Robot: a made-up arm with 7 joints. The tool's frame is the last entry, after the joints.
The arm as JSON. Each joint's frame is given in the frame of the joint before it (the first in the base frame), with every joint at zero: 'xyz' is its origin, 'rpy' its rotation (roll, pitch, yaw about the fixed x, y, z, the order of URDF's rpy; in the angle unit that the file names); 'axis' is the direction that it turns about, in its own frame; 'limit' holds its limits. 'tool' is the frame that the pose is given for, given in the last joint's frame.
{
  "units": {
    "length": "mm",
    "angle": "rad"
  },
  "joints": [
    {
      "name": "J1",
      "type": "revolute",
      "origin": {
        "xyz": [
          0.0,
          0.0,
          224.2
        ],
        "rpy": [
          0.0,
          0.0,
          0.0
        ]
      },
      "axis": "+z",
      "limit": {
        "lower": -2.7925,
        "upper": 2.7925
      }
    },
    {
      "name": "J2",
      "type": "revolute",
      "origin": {
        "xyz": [
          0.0,
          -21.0,
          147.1
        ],
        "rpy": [
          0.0,
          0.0,
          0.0
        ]
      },
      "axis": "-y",
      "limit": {
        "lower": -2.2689,
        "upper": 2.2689
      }
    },
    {
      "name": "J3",
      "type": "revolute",
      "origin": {
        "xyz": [
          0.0,
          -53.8,
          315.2
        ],
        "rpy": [
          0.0,
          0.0,
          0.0
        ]
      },
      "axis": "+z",
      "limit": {
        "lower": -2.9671,
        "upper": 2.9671
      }
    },
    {
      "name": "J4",
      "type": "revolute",
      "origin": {
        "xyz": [
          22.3,
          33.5,
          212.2
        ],
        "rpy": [
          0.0,
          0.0,
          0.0
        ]
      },
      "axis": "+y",
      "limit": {
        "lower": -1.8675,
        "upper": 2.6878
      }
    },
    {
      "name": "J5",
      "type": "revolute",
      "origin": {
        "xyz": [
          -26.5,
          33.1,
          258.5
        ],
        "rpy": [
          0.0,
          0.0,
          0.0
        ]
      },
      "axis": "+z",
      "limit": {
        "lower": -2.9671,
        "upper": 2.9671
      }
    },
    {
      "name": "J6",
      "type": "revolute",
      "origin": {
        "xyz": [
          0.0,
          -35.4,
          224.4
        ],
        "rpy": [
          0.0,
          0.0,
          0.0
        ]
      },
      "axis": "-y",
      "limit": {
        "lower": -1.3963,
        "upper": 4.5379
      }
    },
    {
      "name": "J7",
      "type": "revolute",
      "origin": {
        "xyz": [
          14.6,
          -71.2,
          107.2
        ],
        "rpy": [
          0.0,
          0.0,
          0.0
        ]
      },
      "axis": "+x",
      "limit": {
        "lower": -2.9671,
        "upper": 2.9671
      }
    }
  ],
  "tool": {
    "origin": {
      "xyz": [
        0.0,
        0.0,
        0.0
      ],
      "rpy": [
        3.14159,
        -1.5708,
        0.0
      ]
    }
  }
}
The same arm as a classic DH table. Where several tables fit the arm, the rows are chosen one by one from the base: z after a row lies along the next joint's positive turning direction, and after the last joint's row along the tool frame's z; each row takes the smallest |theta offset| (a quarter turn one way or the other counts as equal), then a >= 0, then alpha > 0; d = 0 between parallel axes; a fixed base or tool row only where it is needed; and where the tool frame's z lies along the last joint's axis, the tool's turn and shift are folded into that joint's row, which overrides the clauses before.
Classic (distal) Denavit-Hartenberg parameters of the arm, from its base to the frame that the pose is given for. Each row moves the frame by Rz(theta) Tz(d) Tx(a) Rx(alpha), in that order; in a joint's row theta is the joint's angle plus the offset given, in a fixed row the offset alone. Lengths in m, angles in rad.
J1: a 0.0000; alpha 1.5708; d 0.3713; theta0 0.0000
J2: a 0.0000; alpha -1.5708; d 0.0748; theta0 0.0000
J3: a 0.0223; alpha -1.5708; d 0.5274; theta0 0.0000
J4: a -0.0265; alpha 1.5708; d 0.0666; theta0 0.0000
J5: a 0.0000; alpha 1.5708; d 0.4829; theta0 0.0000
J6: a 0.1072; alpha 1.5708; d 0.1066; theta0 1.5708
J7: a 0.0000; alpha 0.0000; d 0.0146; theta0 0.0000
Joint limits (rad, base to tool): -2.7925..2.7925 -2.2689..2.2689 -2.9671..2.9671 -1.8675..2.6878 -2.9671..2.9671 -1.3963..4.5379 -2.9671..2.9671

